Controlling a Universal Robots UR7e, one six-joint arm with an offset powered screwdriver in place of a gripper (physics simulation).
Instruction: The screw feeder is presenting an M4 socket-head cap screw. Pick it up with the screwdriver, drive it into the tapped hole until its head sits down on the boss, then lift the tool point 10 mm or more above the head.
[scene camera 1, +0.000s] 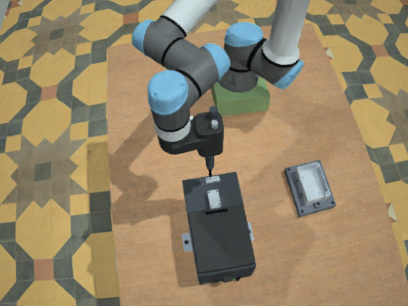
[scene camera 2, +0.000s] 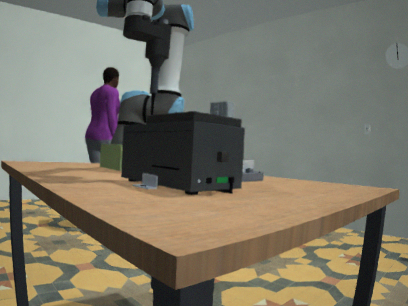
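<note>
The black screw feeder (scene camera 1: 222, 242) (scene camera 2: 157, 152) stands on the table. A small light pick-up plate (scene camera 1: 213, 179) lies at its end nearest the arm's base. My screwdriver (scene camera 1: 210, 173) (scene camera 2: 153, 104) points straight down with its bit tip at or just above this plate. In scene camera 2 the tip is hidden behind the feeder's top. The screw is too small to make out, so whether one is on the bit cannot be told. The light grey housing (scene camera 1: 314, 182) (scene camera 2: 248, 164) sits on a dark base plate (scene camera 1: 300, 209) (scene camera 2: 256, 176) to the right; the tapped hole cannot be picked out for certain.
The arm's base stands on a green block (scene camera 1: 242, 104) (scene camera 2: 111, 156) behind the feeder. Metal brackets (scene camera 1: 187, 242) (scene camera 2: 149, 180) stick out at the feeder's sides. A grey block (scene camera 2: 222, 109) shows above the feeder's top edge. A person in purple (scene camera 2: 103, 112) stands beyond the table.
</note>
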